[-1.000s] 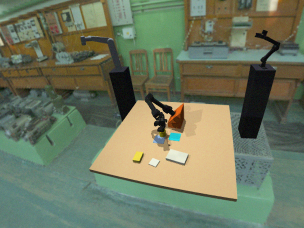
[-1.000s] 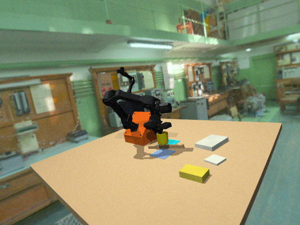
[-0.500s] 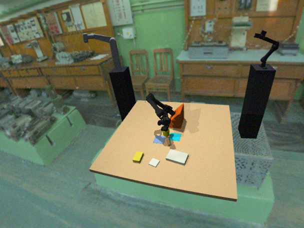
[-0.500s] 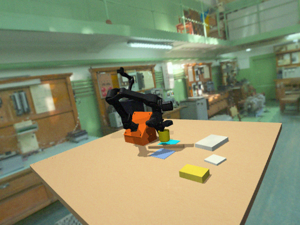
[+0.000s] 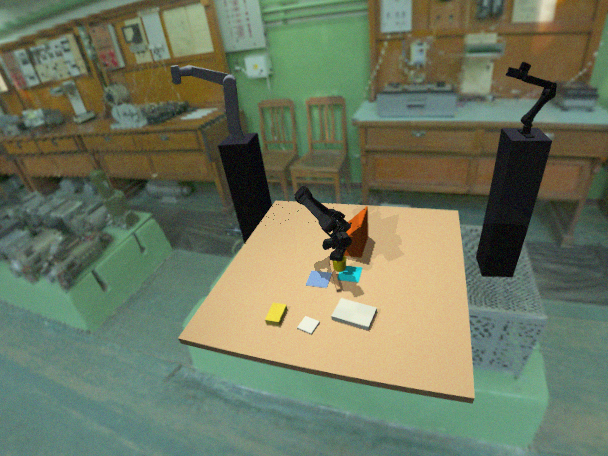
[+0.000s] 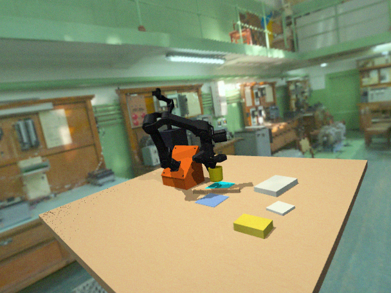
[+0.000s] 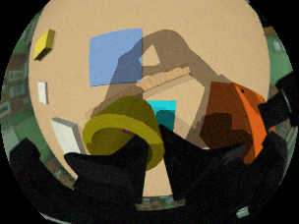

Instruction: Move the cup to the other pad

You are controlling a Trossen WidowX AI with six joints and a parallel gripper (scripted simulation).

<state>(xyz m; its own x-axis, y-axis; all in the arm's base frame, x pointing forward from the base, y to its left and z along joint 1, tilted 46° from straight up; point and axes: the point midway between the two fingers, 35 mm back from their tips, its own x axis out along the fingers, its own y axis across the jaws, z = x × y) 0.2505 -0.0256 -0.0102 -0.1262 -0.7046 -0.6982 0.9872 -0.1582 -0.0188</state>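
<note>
Now: gripper tip 9 cm above the cyan pad, 5 cm to the right of it and 1 cm short of it. From my gripper tip the other things lie so: white tile 38 cm ahead, 11 cm to the right, 8 cm below; cup 2 cm ahead; wooden stick 8 cm below, 4 cm ahead, 3 cm to the right.
</note>
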